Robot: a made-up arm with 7 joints.
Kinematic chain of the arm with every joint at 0, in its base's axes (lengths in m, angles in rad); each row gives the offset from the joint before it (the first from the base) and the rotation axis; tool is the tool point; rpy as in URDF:
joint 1: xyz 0 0 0.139 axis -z
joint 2: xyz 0 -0.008 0.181 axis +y
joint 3: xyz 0 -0.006 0.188 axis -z
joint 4: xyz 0 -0.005 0.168 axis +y
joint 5: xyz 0 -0.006 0.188 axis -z
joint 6: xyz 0 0 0.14 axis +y
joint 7: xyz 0 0 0.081 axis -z
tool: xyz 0 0 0 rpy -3.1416 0 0
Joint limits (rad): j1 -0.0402..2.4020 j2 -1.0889..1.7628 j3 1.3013..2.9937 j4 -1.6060..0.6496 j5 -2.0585..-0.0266 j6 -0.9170..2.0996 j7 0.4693..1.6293
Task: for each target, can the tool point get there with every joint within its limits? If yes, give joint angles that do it. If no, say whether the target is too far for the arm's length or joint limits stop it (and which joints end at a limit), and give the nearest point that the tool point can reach.
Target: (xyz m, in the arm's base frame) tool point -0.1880 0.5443 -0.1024
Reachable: no: joint limits stop it (at a limit: joint 2, joint 3, joint 4, joint 6) | nearest point -0.1601 0.4634 0.3189 | short by 0.430 m
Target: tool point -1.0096 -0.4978 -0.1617
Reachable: no: too far | nearest point -0.6319 -0.3465 0.1237 | short by 0.497 m
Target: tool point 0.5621 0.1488 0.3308
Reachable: yes | joints 0.1502 0.9113 2.5396 -1.3681 -0.8246 -0.1836 0.7539
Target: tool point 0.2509 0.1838 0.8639
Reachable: yes | joints 1.5729 -0.7561 2.1972 -1.1086 -1.7571 0.6729 0.8693
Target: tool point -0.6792 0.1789 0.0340
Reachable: no: joint limits stop it (at a limit: joint 2, joint 3, joint 4, joint 5) | nearest point -0.6307 0.1661 0.3517 | short by 0.322 m
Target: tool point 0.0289 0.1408 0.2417
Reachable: no: joint limits stop it (at a limit: joint 1, joint 2, joint 4, joint 5, joint 6) | nearest point 0.2741 0.2612 0.1417 | short by 0.291 m
